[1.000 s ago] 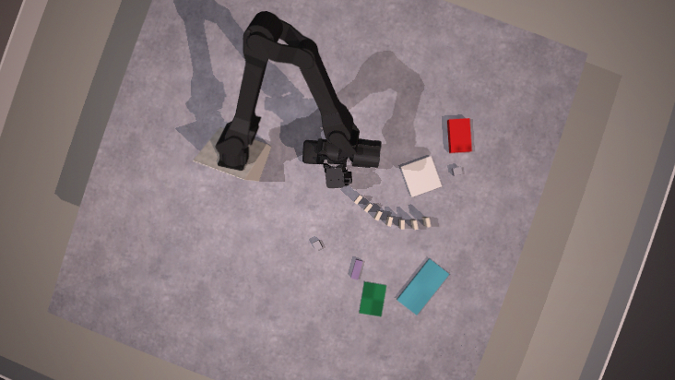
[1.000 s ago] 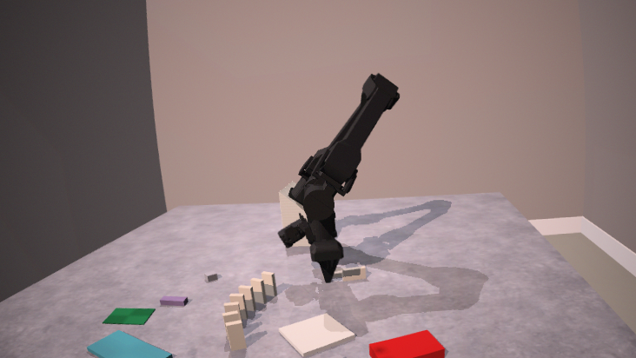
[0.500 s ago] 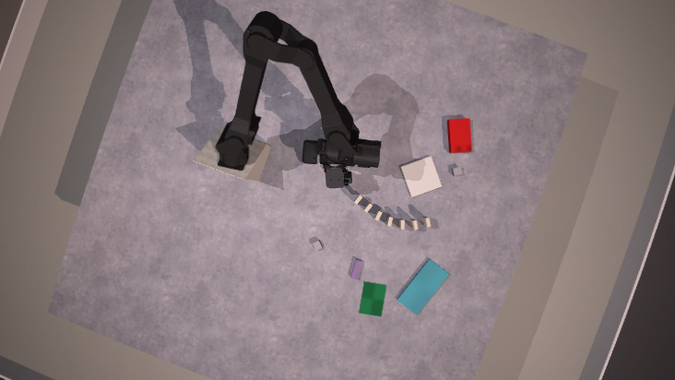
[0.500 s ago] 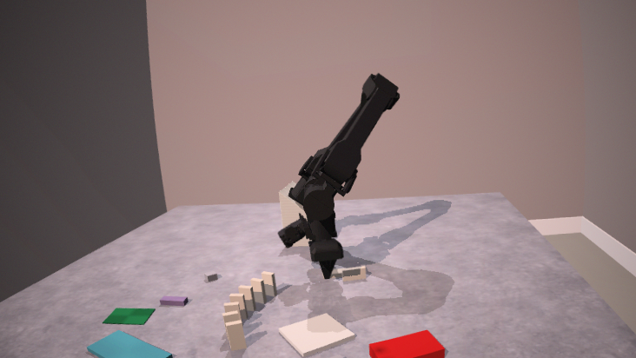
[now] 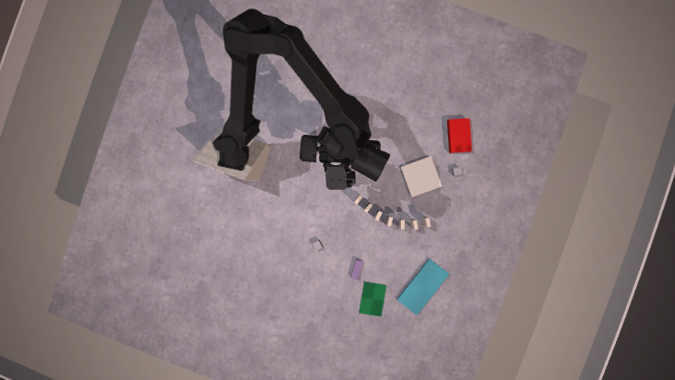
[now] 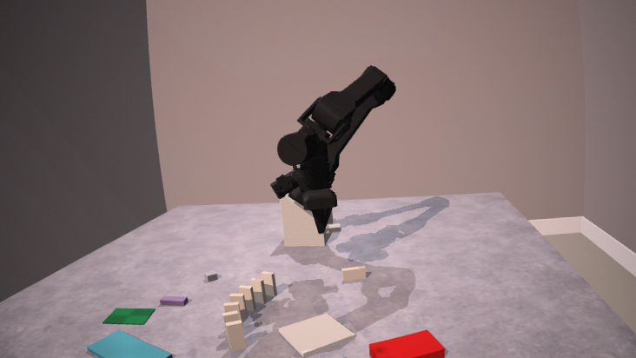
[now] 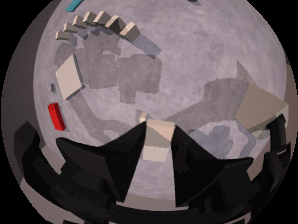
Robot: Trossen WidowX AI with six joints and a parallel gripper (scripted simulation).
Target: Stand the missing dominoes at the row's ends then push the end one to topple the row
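Now: gripper tip 24 cm short of the white flat tile and 10 cm above it. Round my gripper tip: purple block (31 cm to the right, 11 cm ahead, 10 cm below); then red block (32 cm ahead, 13 cm to the left, 10 cm below); then green tile (38 cm to the right, 18 cm ahead, 11 cm below).
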